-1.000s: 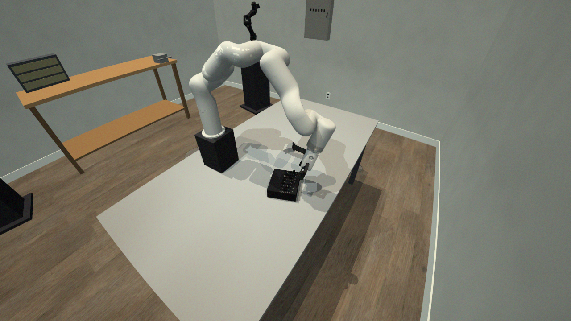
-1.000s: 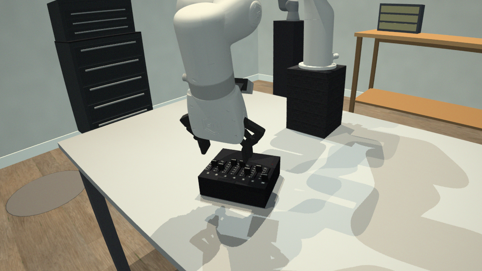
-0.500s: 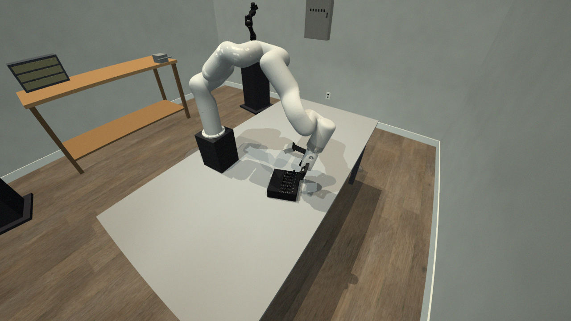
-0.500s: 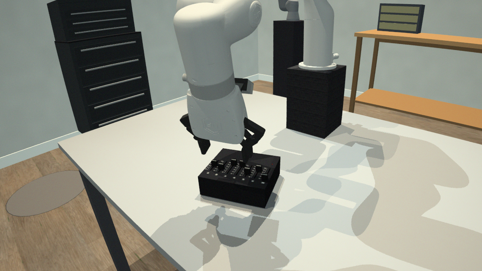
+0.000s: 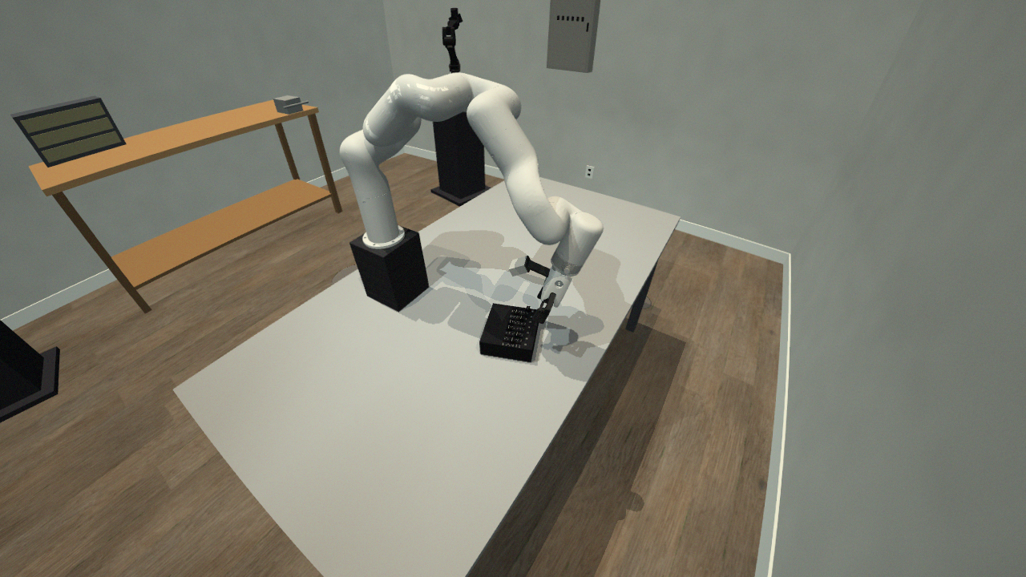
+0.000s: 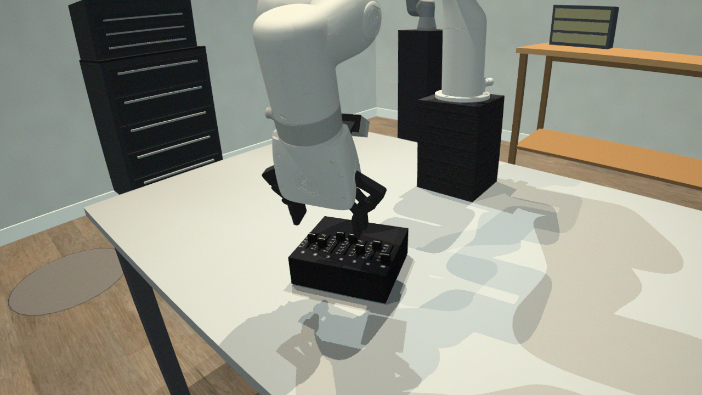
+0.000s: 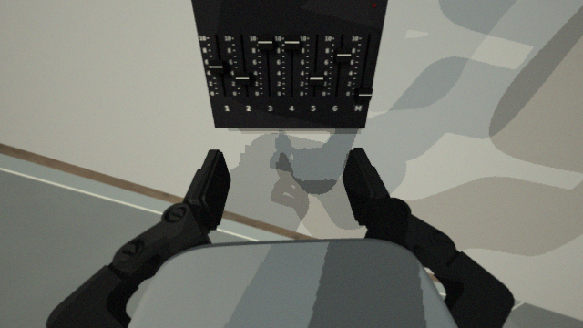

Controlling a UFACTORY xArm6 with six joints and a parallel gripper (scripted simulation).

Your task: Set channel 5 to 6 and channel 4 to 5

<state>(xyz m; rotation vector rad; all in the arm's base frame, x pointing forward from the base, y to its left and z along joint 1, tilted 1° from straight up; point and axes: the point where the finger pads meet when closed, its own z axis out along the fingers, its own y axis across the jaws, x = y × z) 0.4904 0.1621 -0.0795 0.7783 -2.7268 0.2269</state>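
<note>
My gripper is now 70 mm past the channel 4 cap, 70 mm above it and 40 mm to the left of it. The rest, counted from my hand: master fader cap 70 mm below, 70 mm behind, 40 mm to the left; channel 5 fader cap 70 mm below, 60 mm behind, 10 mm to the right; channel 2 fader cap 70 mm to the right, 70 mm below, 30 mm behind.
</note>
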